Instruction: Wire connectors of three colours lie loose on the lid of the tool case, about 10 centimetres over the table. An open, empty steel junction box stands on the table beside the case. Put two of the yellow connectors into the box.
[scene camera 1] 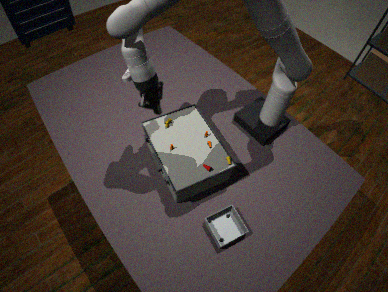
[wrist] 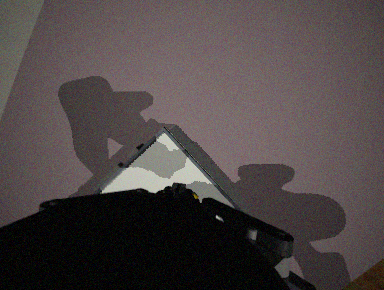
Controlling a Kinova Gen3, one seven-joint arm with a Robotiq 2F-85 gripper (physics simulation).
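Frame: origin at the arm's base, x ahead, y left, z up, level; centimetres.
Where they show: gripper, between the fingertips: (scene camera 1: 159,113) (wrist: 178,192); arm's base, origin of its link: (scene camera 1: 270,117).
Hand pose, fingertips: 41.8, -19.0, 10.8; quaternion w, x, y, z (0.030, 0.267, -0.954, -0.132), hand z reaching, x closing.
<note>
Each offset is from my fingertips to the top centre of the thing, as dx, dy, dz. "pt": to the spot under its first point.
The tool case {-2.0, +12.9, -4.4} (scene camera 1: 205,187) (wrist: 167,161) stands mid-table. Yellow pieces {-1.2, +3.2, -2.3} (scene camera 1: 168,123) lie close together near the far edge of its lid; I cannot tell their number surely. A yellow bit {pt -3.1, +1.1, -3.7} (wrist: 195,196) shows beside the fingers in the wrist view. Another yellow connector {-9.8, +26.8, -3.2} (scene camera 1: 229,160) lies near the lid's near right corner, beside a red one {-2.3, +24.6, -3.1} (scene camera 1: 207,167). Orange connectors {-10.2, +14.2, -2.5} (scene camera 1: 206,134) {-8.6, +18.1, -3.5} (scene camera 1: 210,144) {+2.7, +12.0, -2.5} (scene camera 1: 171,147) lie on the lid. My gripper (scene camera 1: 158,111) (wrist: 178,192) is shut and empty, near the lid's far edge. The steel junction box {+2.4, +41.9, -11.2} (scene camera 1: 234,239) is empty.
The arm's dark base (scene camera 1: 250,120) stands on the table right of the case. A dark blue cabinet (scene camera 1: 37,20) is at the back left, and a shelf rack stands at the right edge. Arm shadows fall across the lid and table.
</note>
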